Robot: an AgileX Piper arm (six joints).
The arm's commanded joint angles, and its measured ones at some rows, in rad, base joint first. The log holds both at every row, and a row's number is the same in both.
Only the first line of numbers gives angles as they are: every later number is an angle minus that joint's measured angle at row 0.
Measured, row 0: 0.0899, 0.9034, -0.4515, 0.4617, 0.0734, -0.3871
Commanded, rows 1 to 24: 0.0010, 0.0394, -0.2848, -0.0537, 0.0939, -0.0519; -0.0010, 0.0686, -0.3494, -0.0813, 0.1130, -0.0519; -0.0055, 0.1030, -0.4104, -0.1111, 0.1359, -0.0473; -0.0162, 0.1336, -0.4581, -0.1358, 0.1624, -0.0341; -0.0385, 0.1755, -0.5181, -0.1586, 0.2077, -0.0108; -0.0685, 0.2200, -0.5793, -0.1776, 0.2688, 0.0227; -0.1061, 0.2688, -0.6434, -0.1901, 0.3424, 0.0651; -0.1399, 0.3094, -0.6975, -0.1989, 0.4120, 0.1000; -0.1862, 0.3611, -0.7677, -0.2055, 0.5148, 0.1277; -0.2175, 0.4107, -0.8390, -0.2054, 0.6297, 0.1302; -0.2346, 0.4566, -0.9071, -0.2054, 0.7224, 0.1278; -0.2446, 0.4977, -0.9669, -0.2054, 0.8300, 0.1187; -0.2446, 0.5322, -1.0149, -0.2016, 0.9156, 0.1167; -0.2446, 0.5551, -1.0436, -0.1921, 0.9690, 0.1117; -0.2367, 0.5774, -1.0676, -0.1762, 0.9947, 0.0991; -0.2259, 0.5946, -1.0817, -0.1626, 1.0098, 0.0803; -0.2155, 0.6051, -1.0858, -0.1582, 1.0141, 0.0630; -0.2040, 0.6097, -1.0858, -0.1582, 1.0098, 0.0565; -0.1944, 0.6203, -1.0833, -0.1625, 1.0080, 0.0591; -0.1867, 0.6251, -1.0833, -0.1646, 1.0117, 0.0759; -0.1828, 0.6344, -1.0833, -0.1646, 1.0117, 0.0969; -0.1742, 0.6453, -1.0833, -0.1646, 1.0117, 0.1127; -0.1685, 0.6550, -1.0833, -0.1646, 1.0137, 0.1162; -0.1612, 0.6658, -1.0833, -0.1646, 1.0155, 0.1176
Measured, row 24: -0.1819, 0.6331, -1.0722, -0.1631, 1.0054, 0.0931
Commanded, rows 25 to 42: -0.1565, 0.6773, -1.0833, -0.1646, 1.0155, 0.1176; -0.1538, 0.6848, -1.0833, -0.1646, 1.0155, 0.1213; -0.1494, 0.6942, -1.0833, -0.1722, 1.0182, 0.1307; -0.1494, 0.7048, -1.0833, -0.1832, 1.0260, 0.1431; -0.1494, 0.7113, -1.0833, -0.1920, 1.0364, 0.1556; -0.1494, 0.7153, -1.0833, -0.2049, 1.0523, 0.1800; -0.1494, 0.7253, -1.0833, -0.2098, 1.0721, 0.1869; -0.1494, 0.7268, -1.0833, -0.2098, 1.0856, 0.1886; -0.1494, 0.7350, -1.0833, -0.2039, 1.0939, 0.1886; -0.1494, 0.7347, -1.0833, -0.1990, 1.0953, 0.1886; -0.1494, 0.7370, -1.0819, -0.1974, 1.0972, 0.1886; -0.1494, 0.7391, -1.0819, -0.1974, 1.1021, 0.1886; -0.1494, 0.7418, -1.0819, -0.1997, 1.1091, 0.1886; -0.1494, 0.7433, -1.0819, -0.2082, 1.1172, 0.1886; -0.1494, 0.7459, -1.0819, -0.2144, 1.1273, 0.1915; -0.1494, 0.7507, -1.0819, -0.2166, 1.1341, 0.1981; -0.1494, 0.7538, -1.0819, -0.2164, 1.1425, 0.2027; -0.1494, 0.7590, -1.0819, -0.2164, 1.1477, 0.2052
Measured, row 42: -0.1496, 0.7460, -1.0743, -0.2035, 1.1176, 0.1899
